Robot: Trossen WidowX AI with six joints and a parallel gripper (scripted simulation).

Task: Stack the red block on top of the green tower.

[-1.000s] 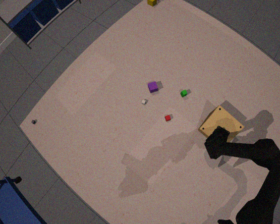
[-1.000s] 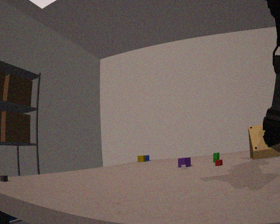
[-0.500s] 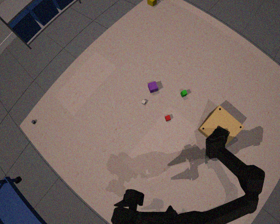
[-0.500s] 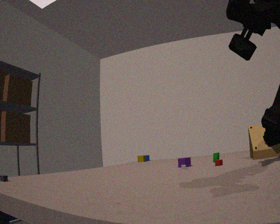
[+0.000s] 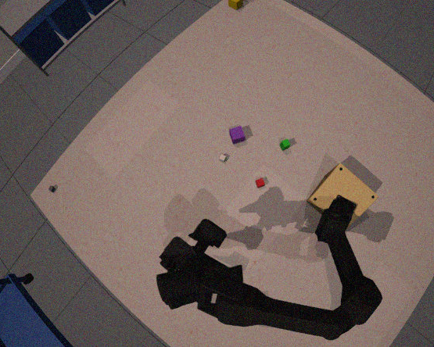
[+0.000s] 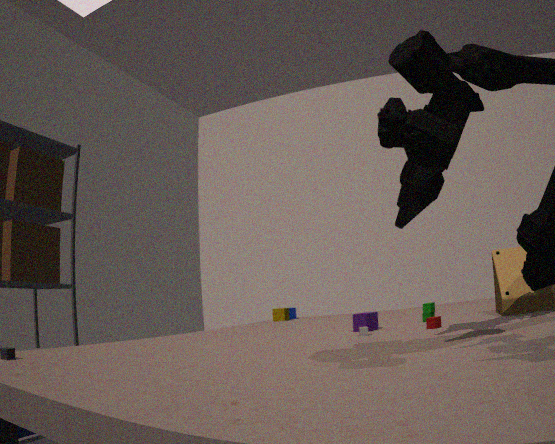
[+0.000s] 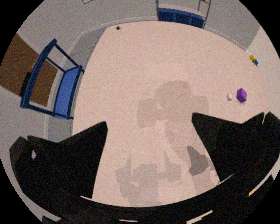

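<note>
Now: gripper tip 28 cm to the left of the red block, 16 cm above it and 7 cm past it. Also, from my gripper tip: small dark cube (53 cm ahead, 16 cm below, 12 cm to the left); then purple block (37 cm to the right, 15 cm below, 7 cm ahead); then small white block (29 cm to the right, 16 cm below, 7 cm ahead).
</note>
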